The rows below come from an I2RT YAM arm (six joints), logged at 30 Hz.
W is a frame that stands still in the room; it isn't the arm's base.
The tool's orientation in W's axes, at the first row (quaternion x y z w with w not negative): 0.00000 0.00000 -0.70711 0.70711
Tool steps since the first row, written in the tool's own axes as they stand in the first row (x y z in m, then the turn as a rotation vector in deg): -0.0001 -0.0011 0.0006 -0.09 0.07 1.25; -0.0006 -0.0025 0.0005 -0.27 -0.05 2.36; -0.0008 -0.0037 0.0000 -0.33 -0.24 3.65; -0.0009 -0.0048 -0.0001 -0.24 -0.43 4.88; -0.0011 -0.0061 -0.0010 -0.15 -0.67 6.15
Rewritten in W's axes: -0.0011 0.0001 0.0006 0.07 0.09 1.25; -0.0025 0.0006 0.0005 -0.05 0.27 2.36; -0.0037 0.0008 0.0000 -0.24 0.33 3.65; -0.0048 0.0009 -0.0001 -0.43 0.24 4.88; -0.0061 0.0011 -0.0010 -0.67 0.15 6.15
